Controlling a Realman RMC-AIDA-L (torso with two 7-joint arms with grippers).
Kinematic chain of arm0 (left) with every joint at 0, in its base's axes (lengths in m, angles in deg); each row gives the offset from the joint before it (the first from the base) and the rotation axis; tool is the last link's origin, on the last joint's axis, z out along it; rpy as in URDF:
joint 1: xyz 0 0 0.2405 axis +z
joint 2: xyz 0 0 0 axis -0.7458 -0.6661 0
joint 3: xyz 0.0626 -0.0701 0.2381 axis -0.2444 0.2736 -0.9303
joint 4: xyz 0 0 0 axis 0.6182 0.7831 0.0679
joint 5: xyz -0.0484 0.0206 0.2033 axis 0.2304 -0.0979 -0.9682
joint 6: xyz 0 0 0 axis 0.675 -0.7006 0.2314
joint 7: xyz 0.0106 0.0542 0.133 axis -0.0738 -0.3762 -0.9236
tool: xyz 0 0 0 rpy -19.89 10.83 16.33
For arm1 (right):
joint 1: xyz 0 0 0.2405 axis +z
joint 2: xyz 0 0 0 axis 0.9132 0.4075 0
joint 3: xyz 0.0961 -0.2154 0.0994 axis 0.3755 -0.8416 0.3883
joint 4: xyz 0 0 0 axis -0.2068 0.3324 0.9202
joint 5: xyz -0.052 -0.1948 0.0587 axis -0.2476 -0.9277 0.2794
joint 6: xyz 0 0 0 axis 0.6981 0.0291 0.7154
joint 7: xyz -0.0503 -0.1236 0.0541 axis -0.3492 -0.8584 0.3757
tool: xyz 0 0 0 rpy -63.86 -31.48 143.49
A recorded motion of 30 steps. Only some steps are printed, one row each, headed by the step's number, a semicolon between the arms.
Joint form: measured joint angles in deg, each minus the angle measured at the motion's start. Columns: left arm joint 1, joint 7, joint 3, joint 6, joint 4, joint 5, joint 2; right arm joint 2, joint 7, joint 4, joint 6, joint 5, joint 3, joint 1.
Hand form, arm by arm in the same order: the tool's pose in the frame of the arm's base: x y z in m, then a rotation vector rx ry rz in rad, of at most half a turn. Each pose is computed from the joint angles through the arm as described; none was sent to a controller.
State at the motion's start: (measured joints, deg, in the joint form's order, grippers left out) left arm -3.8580 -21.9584 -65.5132 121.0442 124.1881 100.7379 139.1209; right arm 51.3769 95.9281 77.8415 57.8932 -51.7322 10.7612 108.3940
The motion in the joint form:
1: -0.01 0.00 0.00 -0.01 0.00 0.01 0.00; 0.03 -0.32 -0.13 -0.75 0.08 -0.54 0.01
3: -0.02 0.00 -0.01 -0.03 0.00 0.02 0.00; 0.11 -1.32 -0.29 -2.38 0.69 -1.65 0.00
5: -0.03 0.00 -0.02 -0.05 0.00 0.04 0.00; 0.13 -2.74 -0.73 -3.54 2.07 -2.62 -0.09
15: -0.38 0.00 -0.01 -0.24 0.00 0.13 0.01; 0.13 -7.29 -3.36 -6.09 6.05 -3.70 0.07
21: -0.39 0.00 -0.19 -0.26 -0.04 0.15 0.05; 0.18 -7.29 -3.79 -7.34 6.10 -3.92 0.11
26: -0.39 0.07 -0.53 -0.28 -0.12 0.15 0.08; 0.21 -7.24 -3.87 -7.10 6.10 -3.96 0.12
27: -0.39 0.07 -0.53 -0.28 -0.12 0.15 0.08; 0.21 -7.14 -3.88 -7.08 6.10 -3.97 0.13
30: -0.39 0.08 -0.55 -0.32 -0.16 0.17 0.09; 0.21 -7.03 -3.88 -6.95 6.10 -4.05 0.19
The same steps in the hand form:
1: -0.0629 0.3976 0.0607 -2.1292 -1.0956 0.2656; 0.1838 0.4245 -0.0562 -2.5971 0.5011 0.1992
3: -0.0628 0.3976 0.0606 -2.1296 -1.0951 0.2652; 0.1835 0.4256 -0.0583 -2.5866 0.4733 0.1896
5: -0.0627 0.3976 0.0606 -2.1300 -1.0946 0.2647; 0.1838 0.4255 -0.0605 -2.5814 0.4543 0.1910
15: -0.0598 0.3983 0.0604 -2.1344 -1.0867 0.2574; 0.1894 0.4259 -0.0651 -2.5630 0.4313 0.1965
21: -0.0595 0.3980 0.0595 -2.1368 -1.0845 0.2599; 0.1916 0.4273 -0.0654 -2.5465 0.4364 0.1871
26: -0.0594 0.3976 0.0582 -2.1392 -1.0819 0.2651; 0.1916 0.4265 -0.0663 -2.5518 0.4387 0.1873
27: -0.0594 0.3976 0.0582 -2.1392 -1.0819 0.2651; 0.1916 0.4264 -0.0663 -2.5520 0.4408 0.1878
30: -0.0594 0.3976 0.0580 -2.1396 -1.0822 0.2650; 0.1910 0.4262 -0.0667 -2.5553 0.4410 0.1883

